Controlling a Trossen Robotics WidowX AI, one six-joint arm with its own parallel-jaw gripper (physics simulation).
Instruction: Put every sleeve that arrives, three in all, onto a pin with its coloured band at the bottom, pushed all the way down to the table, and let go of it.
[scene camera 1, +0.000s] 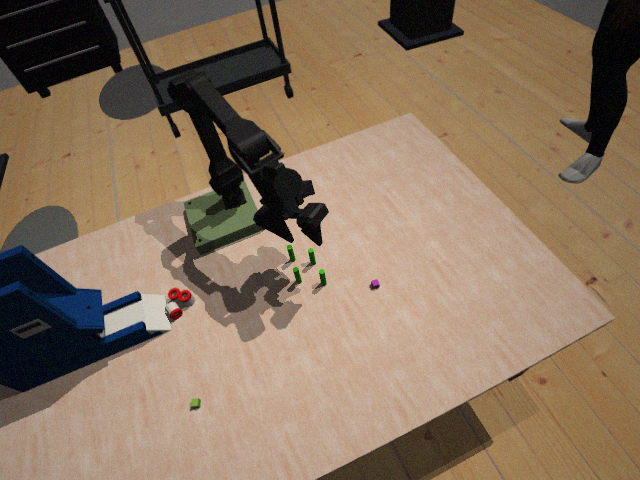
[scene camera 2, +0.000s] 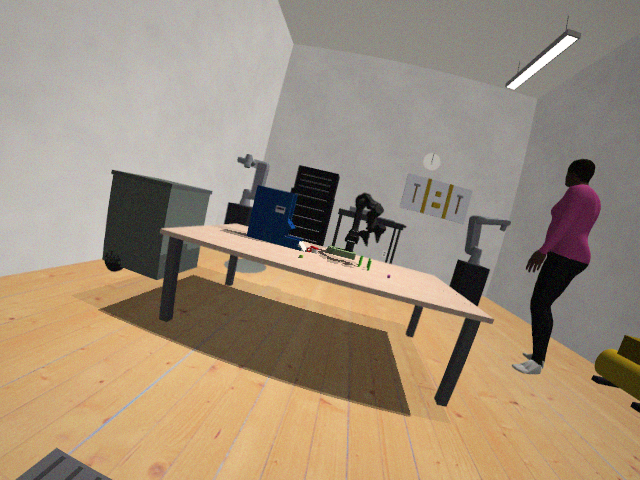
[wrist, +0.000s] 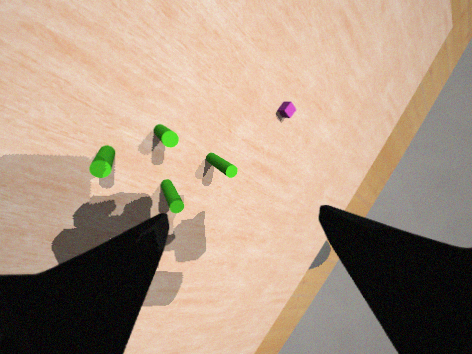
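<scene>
Three white sleeves with red bands lie close together at the chute's lower end in scene camera 1. Two sleeves (scene camera 1: 174, 293) (scene camera 1: 184, 296) show red rings towards the camera; I cannot tell whether they stand upright. The third sleeve (scene camera 1: 175, 313) looks tipped on its side, red end towards the camera. Several bare green pins stand upright: one pin (scene camera 1: 291, 253), a second pin (scene camera 1: 311, 256), a third pin (scene camera 1: 297, 275) and another pin (scene camera 1: 322, 277). Pins also show in the wrist view, such as this pin (wrist: 221, 165). My gripper (scene camera 1: 307, 242) (scene camera 2: 372, 241) (wrist: 244, 216) is open and empty, above the table near the pins.
A blue dispenser (scene camera 1: 49, 330) (scene camera 2: 271, 214) with a white ramp (scene camera 1: 126, 316) stands at the left. The arm's green base (scene camera 1: 227, 235) is behind the pins. A magenta cube (scene camera 1: 375, 283) (scene camera 2: 388, 276) (wrist: 287, 109) lies right of the pins, a lime cube (scene camera 1: 194, 403) (scene camera 2: 300, 256) near the front.
</scene>
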